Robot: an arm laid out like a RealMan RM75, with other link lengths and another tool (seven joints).
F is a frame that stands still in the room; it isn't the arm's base.
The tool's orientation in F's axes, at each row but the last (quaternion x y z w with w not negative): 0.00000, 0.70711, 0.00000, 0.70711; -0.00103, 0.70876, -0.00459, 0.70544; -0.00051, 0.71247, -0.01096, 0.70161; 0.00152, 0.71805, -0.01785, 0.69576; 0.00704, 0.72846, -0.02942, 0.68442; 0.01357, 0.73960, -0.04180, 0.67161; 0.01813, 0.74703, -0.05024, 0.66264
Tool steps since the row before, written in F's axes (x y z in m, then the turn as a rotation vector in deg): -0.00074, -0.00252, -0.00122, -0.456, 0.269, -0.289; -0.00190, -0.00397, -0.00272, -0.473, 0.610, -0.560; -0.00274, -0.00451, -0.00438, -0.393, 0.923, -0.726; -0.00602, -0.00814, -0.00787, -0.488, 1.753, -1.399; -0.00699, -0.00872, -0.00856, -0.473, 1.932, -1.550; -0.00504, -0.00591, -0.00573, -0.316, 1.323, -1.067; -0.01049, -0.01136, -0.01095, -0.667, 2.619, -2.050
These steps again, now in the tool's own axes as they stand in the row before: 0.00122, -0.00252, -0.00074, 0.289, 0.269, -0.456; 0.00276, -0.00396, -0.00187, 0.557, 0.612, -0.473; 0.00449, -0.00448, -0.00261, 0.717, 0.929, -0.396; 0.00824, -0.00811, -0.00554, 1.374, 1.772, -0.493; 0.00924, -0.00877, -0.00598, 1.518, 1.956, -0.478; 0.00640, -0.00602, -0.00399, 1.044, 1.340, -0.319; 0.01258, -0.01172, -0.00796, 2.011, 2.646, -0.679
